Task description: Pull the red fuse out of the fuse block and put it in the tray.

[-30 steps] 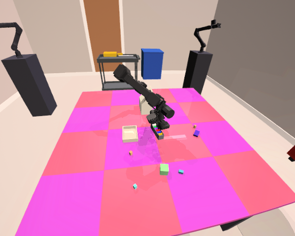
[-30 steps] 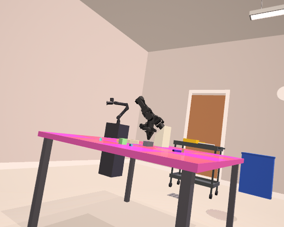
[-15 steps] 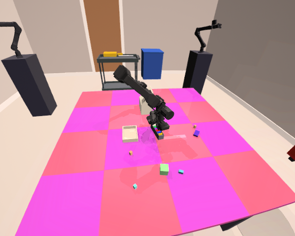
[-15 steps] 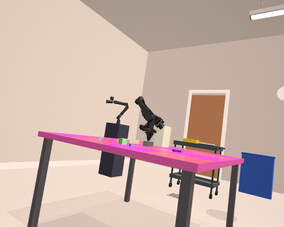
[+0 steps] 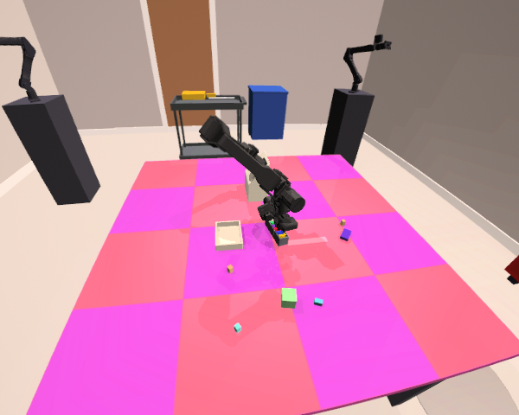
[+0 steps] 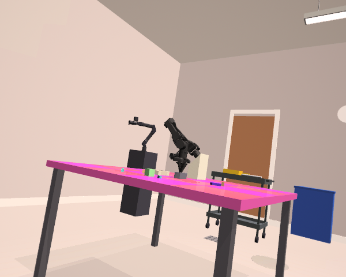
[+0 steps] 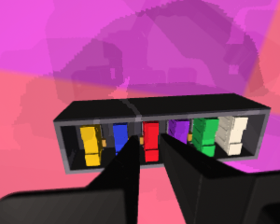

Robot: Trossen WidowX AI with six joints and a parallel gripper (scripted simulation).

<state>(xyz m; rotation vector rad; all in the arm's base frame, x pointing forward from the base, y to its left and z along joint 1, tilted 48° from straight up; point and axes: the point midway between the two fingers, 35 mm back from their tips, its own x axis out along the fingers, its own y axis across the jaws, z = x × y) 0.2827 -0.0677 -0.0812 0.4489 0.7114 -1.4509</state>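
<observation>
My gripper tip is now 1 cm above the red fuse. Round my gripper tip: purple fuse (2 cm behind, 1 cm below); then blue fuse (2 cm ahead, 1 cm below); then yellow fuse (4 cm ahead, 1 cm to the left, 1 cm below).
</observation>
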